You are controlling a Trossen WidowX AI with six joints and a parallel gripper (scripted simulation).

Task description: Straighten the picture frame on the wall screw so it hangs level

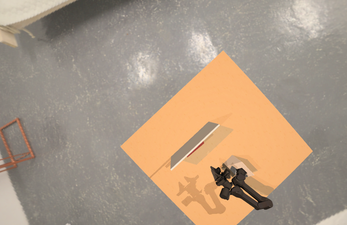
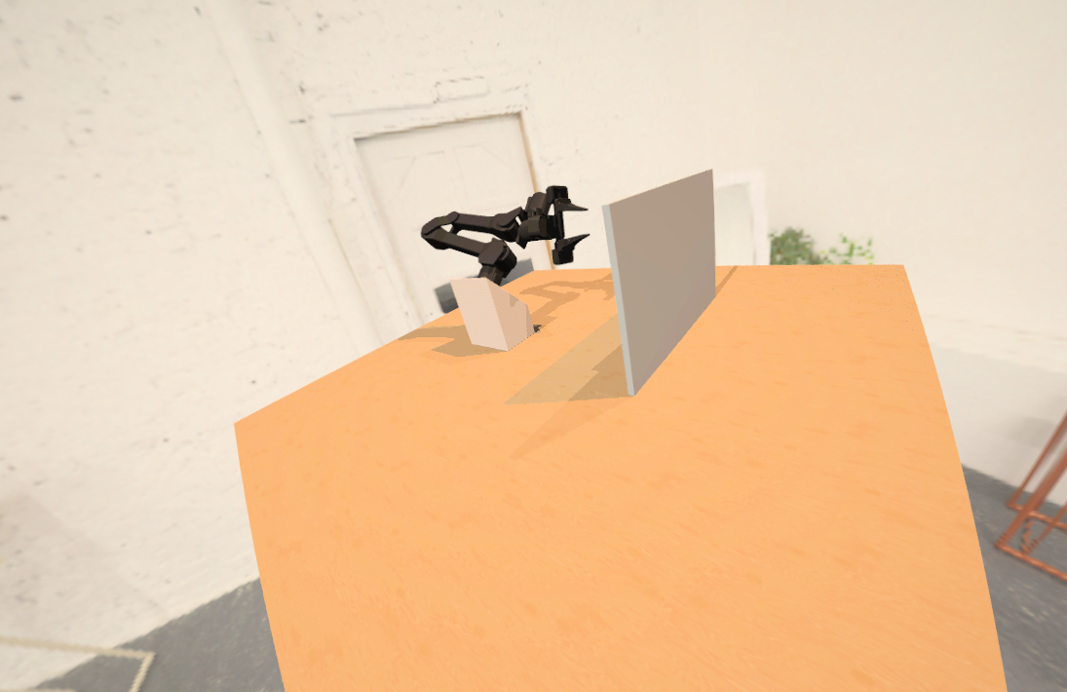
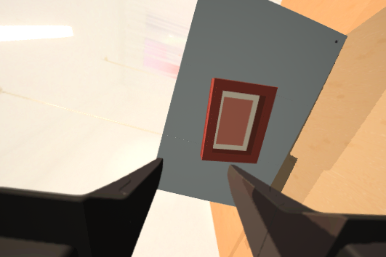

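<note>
My gripper tip is now 19 cm short of the dark red picture frame, 9 cm above it and 2 cm to the left of it. The rest, counted from my gripper tip: grey wall panel: 20 cm ahead, 10 cm below, 3 cm to the right.
</note>
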